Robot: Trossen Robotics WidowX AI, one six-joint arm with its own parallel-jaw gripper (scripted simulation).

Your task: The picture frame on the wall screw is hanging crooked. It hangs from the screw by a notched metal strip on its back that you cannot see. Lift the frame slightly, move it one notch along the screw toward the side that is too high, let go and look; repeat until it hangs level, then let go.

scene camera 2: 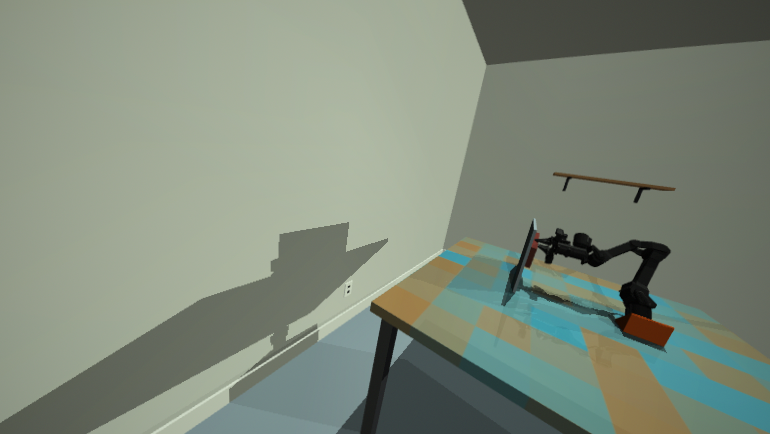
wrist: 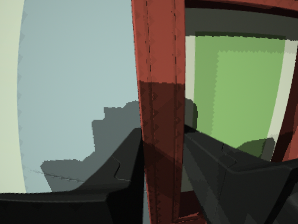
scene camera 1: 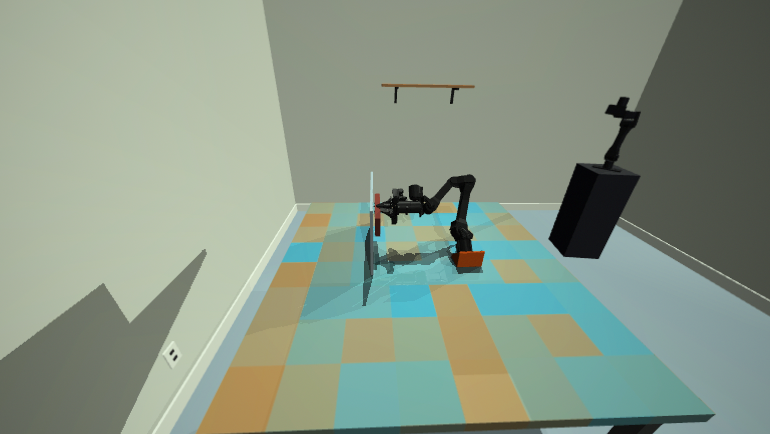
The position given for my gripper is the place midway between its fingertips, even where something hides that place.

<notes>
My gripper (wrist: 158, 132) holds a picture frame (wrist: 219, 74). Also in view: a wall panel (wrist: 77, 100).
</notes>
